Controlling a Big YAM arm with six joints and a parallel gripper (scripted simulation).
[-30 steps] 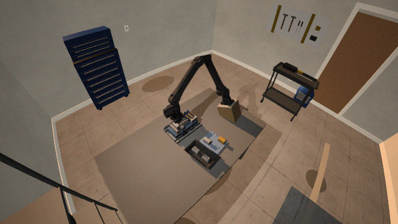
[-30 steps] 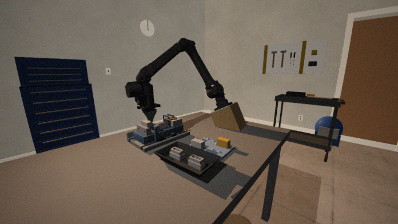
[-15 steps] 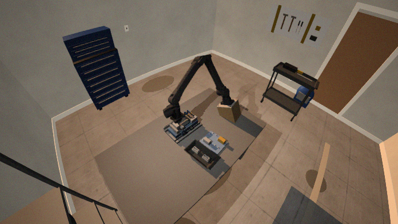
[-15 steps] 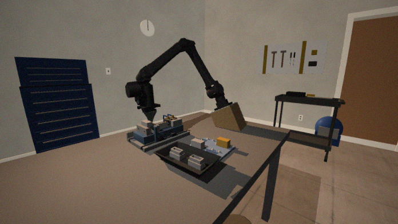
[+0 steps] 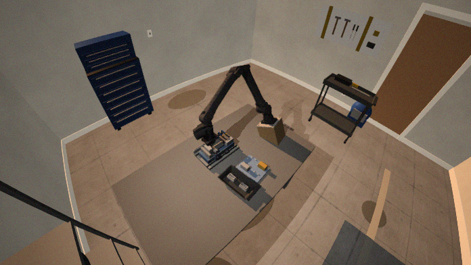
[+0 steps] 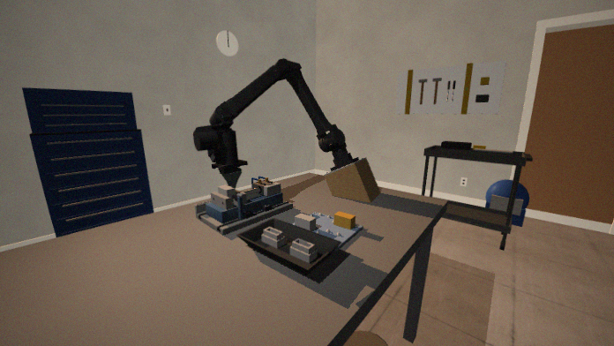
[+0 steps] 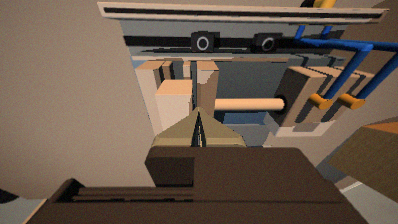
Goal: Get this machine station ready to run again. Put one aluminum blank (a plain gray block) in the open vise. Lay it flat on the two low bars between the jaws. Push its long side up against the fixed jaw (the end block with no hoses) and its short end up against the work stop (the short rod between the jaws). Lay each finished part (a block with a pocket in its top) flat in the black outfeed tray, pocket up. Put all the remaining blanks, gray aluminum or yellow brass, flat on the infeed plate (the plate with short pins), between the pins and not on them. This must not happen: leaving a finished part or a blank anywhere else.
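Now: hand 7 cm above the vise, 5 cm past it and 1 cm to the right of it. From my hand the other things lie so: yellow brass blank: 36 cm to the left, 15 cm behind, 8 cm below.
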